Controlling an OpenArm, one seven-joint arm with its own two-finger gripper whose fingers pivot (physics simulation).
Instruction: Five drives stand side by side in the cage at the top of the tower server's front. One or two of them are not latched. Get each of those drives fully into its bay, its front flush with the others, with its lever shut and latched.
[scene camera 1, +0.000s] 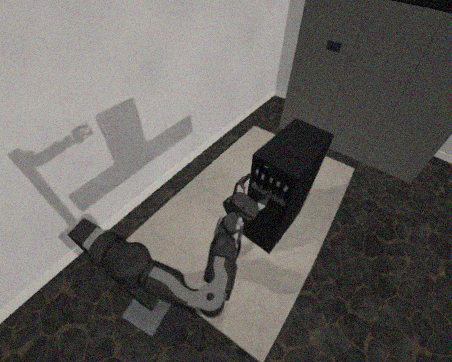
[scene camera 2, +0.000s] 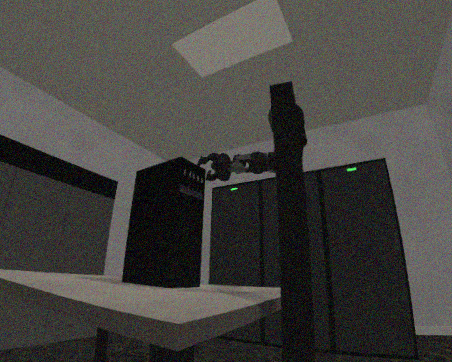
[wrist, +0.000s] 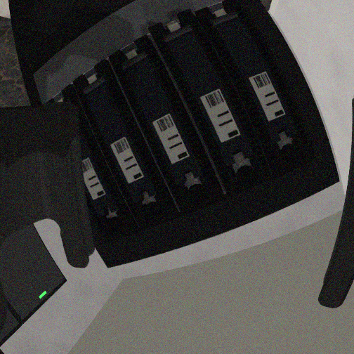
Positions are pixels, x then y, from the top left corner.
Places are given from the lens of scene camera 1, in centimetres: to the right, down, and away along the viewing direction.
gripper (scene camera 1: 257, 185): 10, 1, 73
black tower server (scene camera 1: 297, 152): 25, -10, 78
dark post (scene camera 1: 84, 228): -37, 12, 56
The marked spots on the dark post and the black tower server are 70 cm apart.
